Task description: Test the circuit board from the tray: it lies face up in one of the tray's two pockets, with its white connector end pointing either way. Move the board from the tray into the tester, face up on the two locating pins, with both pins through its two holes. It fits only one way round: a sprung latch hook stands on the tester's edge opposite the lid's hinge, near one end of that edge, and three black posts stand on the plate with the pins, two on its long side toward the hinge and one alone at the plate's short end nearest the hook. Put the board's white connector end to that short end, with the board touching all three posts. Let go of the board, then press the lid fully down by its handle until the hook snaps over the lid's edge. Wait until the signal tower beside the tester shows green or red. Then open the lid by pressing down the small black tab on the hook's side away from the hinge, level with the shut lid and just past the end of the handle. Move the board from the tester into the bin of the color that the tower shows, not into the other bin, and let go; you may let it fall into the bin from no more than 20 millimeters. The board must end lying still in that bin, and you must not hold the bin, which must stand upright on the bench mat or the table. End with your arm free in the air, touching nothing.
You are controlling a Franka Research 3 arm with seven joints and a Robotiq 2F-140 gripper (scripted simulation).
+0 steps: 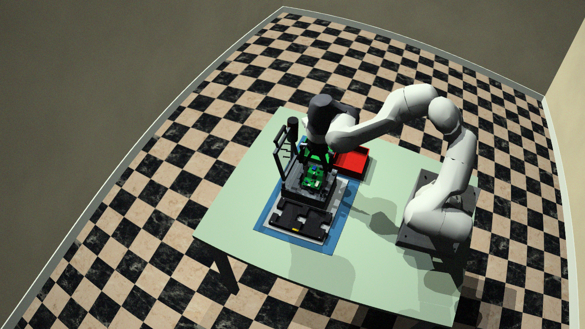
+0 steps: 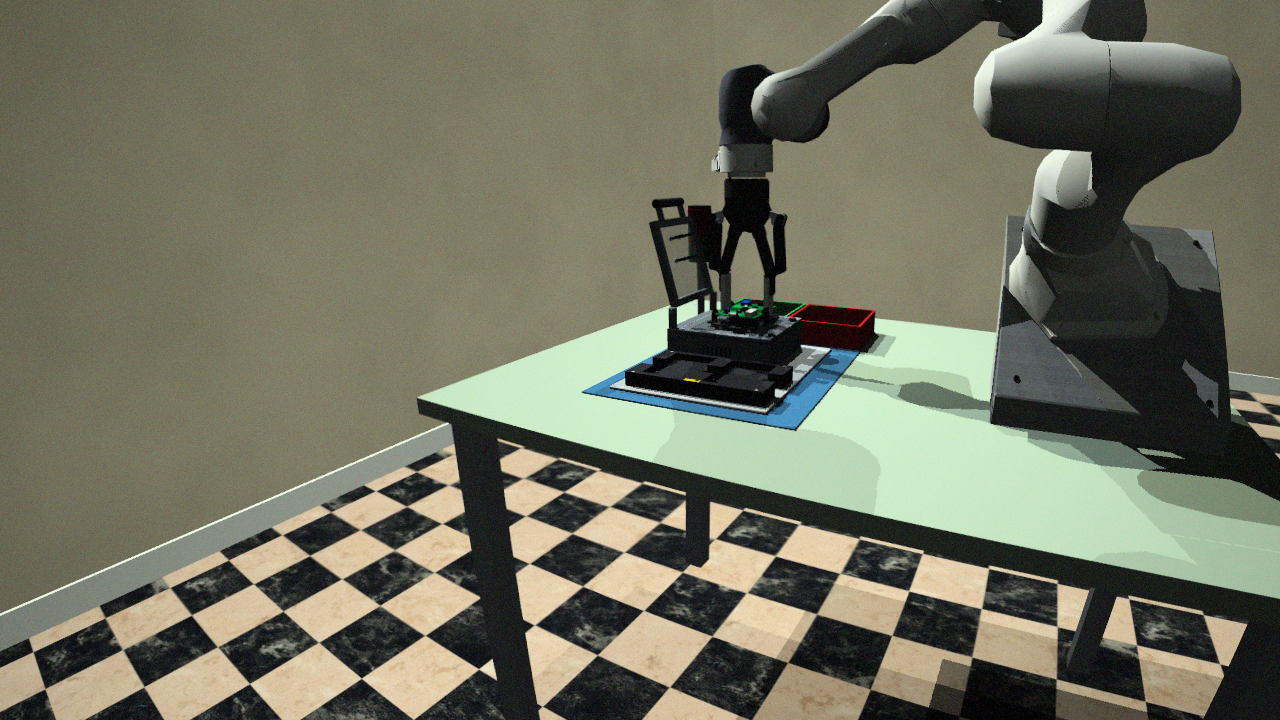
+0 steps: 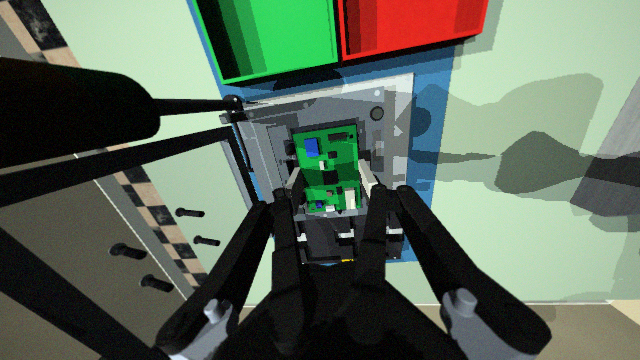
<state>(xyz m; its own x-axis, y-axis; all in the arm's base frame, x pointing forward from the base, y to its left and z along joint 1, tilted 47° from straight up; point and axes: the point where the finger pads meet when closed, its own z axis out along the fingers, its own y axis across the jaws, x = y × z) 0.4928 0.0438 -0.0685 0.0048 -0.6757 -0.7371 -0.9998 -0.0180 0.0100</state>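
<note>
My gripper is now 20 mm above the green circuit board. From my hand the other things lie so: tester plate (40 mm below, 10 mm to the left, 10 mm ahead); tester lid (130 mm ahead, 80 mm above); green bin (200 mm to the right, 90 mm below, 50 mm ahead).
</note>
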